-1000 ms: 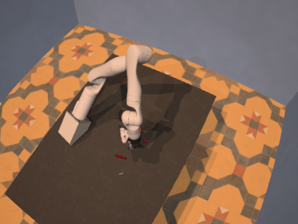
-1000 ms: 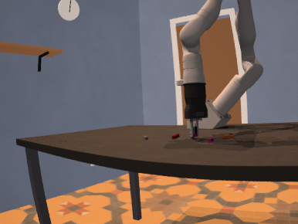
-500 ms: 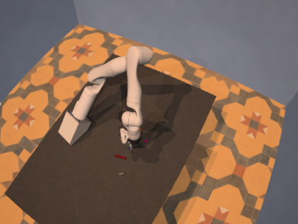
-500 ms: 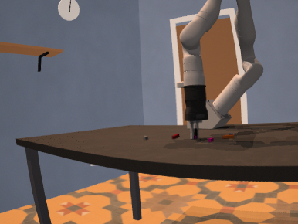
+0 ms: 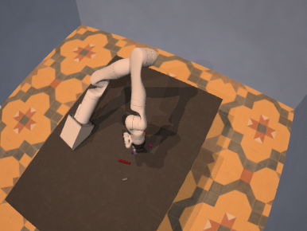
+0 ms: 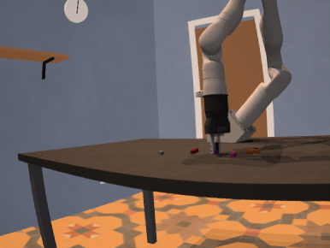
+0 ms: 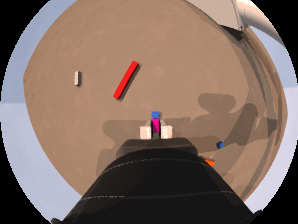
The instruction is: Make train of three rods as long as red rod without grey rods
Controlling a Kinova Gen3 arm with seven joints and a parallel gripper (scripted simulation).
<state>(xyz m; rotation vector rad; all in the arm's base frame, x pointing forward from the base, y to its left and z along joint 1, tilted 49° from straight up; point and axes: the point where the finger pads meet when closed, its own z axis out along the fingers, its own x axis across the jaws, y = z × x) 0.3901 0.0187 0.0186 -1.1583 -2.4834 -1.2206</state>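
Right now my hand is 13 cm to the right of the orange rod, 1 cm past it and 1 cm above it. Also, from my hand: red rod (9 cm to the right, 2 cm behind, 1 cm below); then grey rod (18 cm to the right, 4 cm ahead, 1 cm below).
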